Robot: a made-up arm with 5 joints.
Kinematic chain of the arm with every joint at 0, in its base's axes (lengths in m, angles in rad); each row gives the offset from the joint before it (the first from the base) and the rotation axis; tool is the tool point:
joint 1: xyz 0 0 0.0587 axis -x
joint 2: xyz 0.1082 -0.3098 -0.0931 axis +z
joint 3: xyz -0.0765 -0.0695 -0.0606 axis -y
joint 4: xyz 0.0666 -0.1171 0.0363 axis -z
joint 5: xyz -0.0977 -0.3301 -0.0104 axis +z
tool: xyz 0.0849 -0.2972 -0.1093
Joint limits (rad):
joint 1: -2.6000..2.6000
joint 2: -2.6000..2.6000
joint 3: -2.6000..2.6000
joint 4: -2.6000..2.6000
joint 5: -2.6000..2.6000
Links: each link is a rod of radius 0.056 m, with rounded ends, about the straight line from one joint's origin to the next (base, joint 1, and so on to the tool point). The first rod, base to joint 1, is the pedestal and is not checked.
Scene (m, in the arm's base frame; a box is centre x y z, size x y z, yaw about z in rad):
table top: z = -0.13
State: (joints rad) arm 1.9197 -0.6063 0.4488 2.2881 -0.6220
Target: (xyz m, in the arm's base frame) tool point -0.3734 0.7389 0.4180
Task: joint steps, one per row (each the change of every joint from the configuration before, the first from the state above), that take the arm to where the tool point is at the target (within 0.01 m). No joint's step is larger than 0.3 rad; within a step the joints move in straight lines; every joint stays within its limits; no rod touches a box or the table.
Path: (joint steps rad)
1: 0.1701 0.2072 -0.2554 -0.2981 0.0839
2: 0.1700 0.2072 -0.2554 -0.2980 0.0840
3: 0.1701 0.2072 -0.2554 -0.2981 0.0839
4: 0.1701 0.2072 -0.2554 -0.2980 0.0839

